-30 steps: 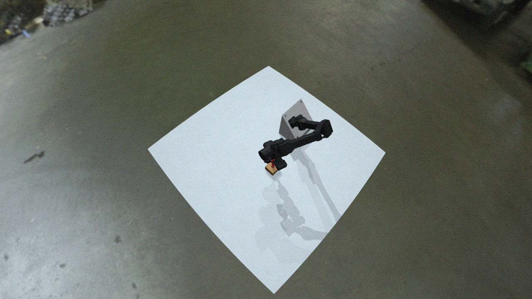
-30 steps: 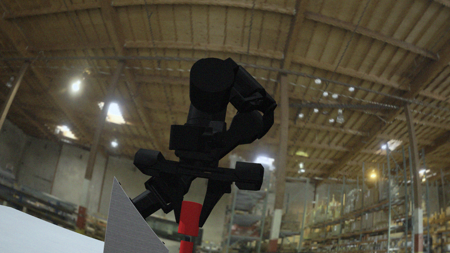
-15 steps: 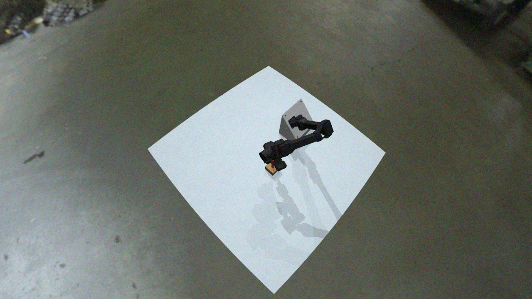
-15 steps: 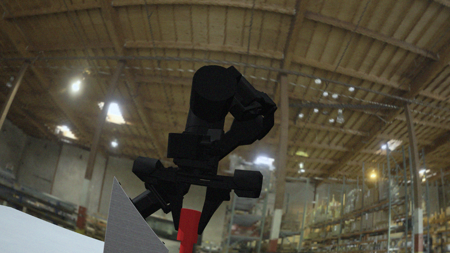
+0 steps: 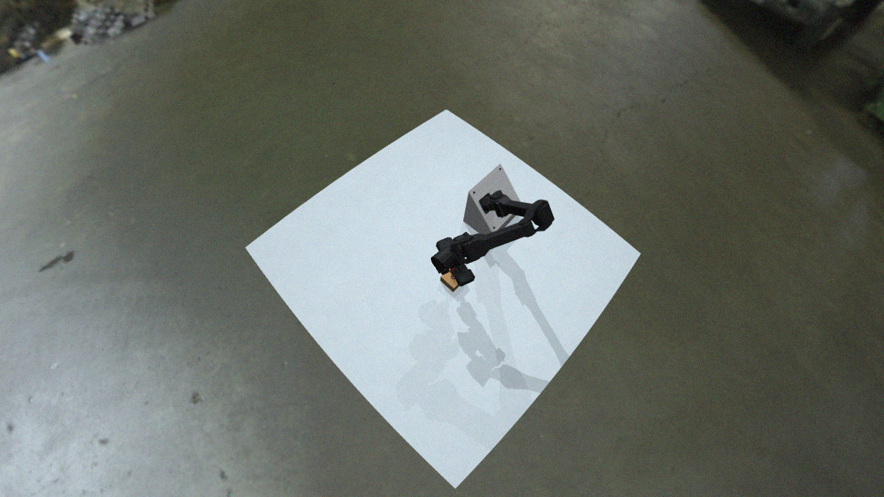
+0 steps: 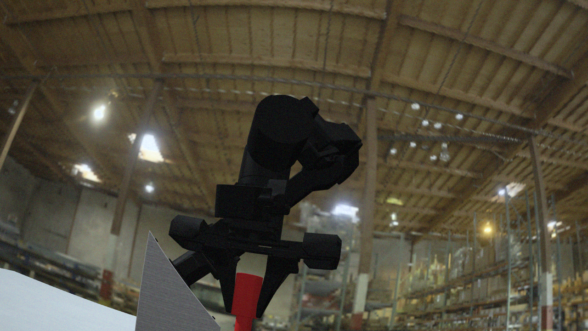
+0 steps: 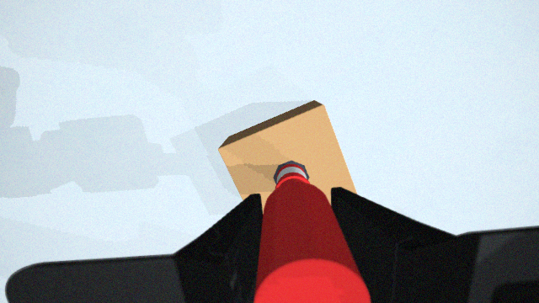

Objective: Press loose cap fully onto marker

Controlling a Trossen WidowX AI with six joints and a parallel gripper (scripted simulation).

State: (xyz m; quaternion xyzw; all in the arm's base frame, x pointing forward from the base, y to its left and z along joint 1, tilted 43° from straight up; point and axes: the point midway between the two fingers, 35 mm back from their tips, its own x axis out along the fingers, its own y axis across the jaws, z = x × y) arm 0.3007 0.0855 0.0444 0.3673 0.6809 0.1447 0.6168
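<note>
The red cap is 10 mm behind my gripper tip and 20 mm above it.
</note>
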